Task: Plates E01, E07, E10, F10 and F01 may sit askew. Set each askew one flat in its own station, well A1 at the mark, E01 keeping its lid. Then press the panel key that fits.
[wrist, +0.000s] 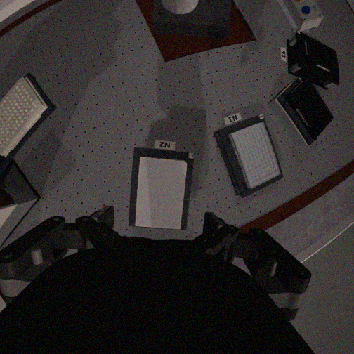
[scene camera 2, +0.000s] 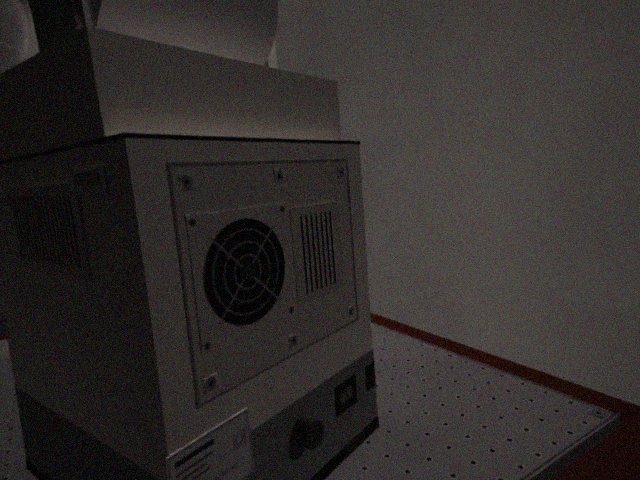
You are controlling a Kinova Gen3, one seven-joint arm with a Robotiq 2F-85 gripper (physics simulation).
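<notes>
In the wrist view my gripper (wrist: 158, 219) is open and empty, its fingertips near the lower edge of station N2 (wrist: 132, 192). A smooth pale plate (wrist: 161, 192) lies there, roughly in line with its rim. A pale welled plate (wrist: 256, 155) is at station N1 (wrist: 230, 167), with a wider dark strip at its left. A dark plate-like piece (wrist: 309, 112) lies beside the black station N3 (wrist: 325, 59). Another pale welled plate (wrist: 17, 115) is on a dark holder at the left. The plate codes and lids cannot be told. The key panel (wrist: 309, 21) partly shows, with a blue key (wrist: 306, 10).
In scene camera 2 a large boxy instrument (scene camera 2: 149, 289) with a round fan grille hides much of the perforated table (scene camera 2: 439, 397). In the wrist view a dark block (wrist: 192, 25) bearing a white round object stands on a red-brown patch. A dark open box (wrist: 22, 187) is at the left.
</notes>
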